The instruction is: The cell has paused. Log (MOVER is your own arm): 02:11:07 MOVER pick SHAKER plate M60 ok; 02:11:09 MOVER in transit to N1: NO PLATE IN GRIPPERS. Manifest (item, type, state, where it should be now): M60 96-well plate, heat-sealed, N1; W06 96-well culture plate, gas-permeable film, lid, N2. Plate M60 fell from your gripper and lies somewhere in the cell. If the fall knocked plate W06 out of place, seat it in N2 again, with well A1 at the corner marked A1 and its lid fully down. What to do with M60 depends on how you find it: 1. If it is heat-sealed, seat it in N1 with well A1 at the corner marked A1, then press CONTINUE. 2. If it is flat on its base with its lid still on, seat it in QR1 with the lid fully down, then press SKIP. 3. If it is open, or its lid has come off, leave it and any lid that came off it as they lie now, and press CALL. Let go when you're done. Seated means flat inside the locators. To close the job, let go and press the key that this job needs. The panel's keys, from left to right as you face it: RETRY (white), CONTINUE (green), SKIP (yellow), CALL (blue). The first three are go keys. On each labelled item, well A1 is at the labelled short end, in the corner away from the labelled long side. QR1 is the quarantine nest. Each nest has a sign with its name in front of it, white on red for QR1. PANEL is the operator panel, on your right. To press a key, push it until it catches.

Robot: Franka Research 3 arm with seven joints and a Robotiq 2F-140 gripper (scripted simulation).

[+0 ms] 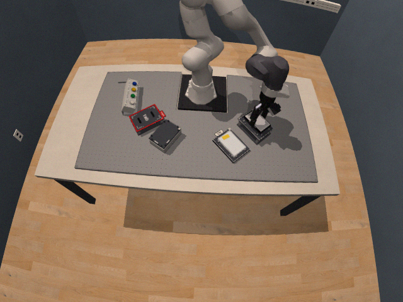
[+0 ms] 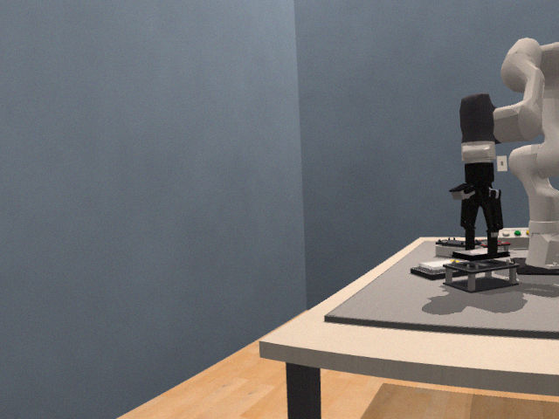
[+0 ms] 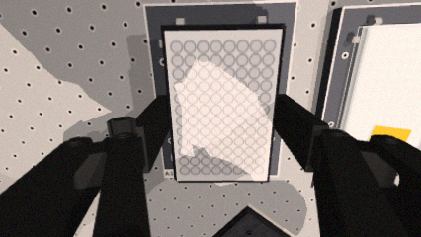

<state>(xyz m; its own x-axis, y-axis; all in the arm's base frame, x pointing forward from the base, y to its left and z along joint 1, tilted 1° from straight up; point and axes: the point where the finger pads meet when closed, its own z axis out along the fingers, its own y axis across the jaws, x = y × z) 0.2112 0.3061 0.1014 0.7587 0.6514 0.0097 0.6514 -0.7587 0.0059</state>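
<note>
My gripper is now 2 cm above the plate M60. Also, from my hand: plate W06 (13 cm to the right, 11 cm ahead, 7 cm below); shaker block (48 cm to the right, 12 cm ahead, 5 cm below); A1 mark (9 cm behind, 5 cm below, 1 cm to the right).
</note>
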